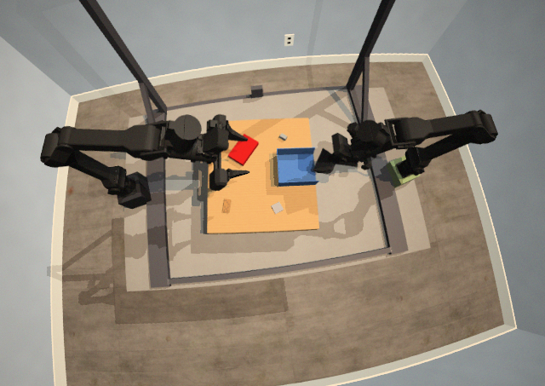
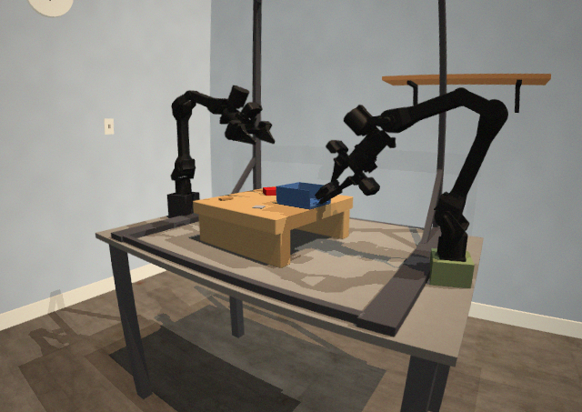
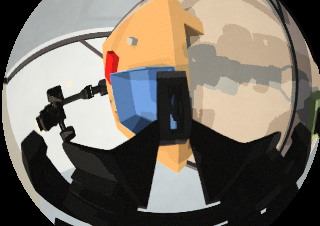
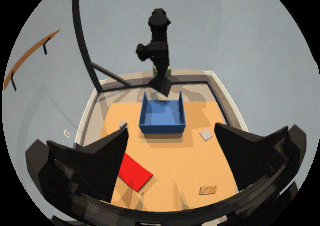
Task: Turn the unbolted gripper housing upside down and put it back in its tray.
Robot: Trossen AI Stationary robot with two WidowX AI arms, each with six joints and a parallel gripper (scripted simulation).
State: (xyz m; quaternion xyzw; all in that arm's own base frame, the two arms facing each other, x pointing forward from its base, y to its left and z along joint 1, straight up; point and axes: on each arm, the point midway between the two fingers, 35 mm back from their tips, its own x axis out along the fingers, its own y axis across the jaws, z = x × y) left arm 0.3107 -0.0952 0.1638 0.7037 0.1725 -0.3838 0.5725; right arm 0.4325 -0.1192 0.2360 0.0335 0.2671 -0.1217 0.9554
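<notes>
My left gripper is now 4 cm to the left of the dark gripper housing and 3 cm above it. Round my left hand: orange wooden bench 25 cm to the right, 14 cm below; blue tray 16 cm to the right, 7 cm below.
</notes>
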